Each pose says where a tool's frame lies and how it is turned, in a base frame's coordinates. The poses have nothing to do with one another.
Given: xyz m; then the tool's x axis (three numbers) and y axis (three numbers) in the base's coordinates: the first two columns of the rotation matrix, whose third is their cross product.
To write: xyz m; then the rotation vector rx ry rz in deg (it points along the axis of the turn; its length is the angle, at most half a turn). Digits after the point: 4 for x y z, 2 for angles.
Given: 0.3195, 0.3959, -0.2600, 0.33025, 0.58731, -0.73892, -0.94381, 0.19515, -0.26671
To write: 0.3195, 0.3959, -0.2600, -45.29, 31.27, 65.91
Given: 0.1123, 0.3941, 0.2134, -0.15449, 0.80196, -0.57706, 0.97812, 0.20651, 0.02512
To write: 0.1123, 0.3941, 0.2134, 94.45, 115.53, -28.41
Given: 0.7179, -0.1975, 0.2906, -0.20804, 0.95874, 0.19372, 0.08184, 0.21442, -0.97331
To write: 0.7179, -0.1975, 0.2906, -58.76, -87.28, 65.50
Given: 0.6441, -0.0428, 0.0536, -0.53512, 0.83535, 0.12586, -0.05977, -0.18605, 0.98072
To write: 0.6441, -0.0428, 0.0536, 53.13, 82.18, 102.62
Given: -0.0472, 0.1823, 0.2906, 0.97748, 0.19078, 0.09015, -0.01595, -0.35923, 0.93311
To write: -0.0472, 0.1823, 0.2906, 110.48, 7.19, 12.37
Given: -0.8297, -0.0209, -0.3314, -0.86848, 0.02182, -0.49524, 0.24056, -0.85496, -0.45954
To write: -0.8297, -0.0209, -0.3314, 43.32, 45.61, -161.44
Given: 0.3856, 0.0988, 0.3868, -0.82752, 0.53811, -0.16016, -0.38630, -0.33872, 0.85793
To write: 0.3856, 0.0988, 0.3868, 11.64, 76.69, 124.91
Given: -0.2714, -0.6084, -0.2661, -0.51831, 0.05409, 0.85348, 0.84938, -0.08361, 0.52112
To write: -0.2714, -0.6084, -0.2661, -56.90, -90.52, -95.48
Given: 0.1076, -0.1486, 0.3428, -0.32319, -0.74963, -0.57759, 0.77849, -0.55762, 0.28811
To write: 0.1076, -0.1486, 0.3428, 48.16, 2.95, -114.17
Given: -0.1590, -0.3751, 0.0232, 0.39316, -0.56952, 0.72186, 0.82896, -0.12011, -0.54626
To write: -0.1590, -0.3751, 0.0232, -67.86, -16.18, -69.81
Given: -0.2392, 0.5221, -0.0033, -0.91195, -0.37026, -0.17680, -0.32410, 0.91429, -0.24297
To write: -0.2392, 0.5221, -0.0033, -30.07, 163.68, -17.63
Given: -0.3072, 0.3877, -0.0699, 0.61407, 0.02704, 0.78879, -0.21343, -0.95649, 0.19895
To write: -0.3072, 0.3877, -0.0699, 147.13, -8.70, 72.28
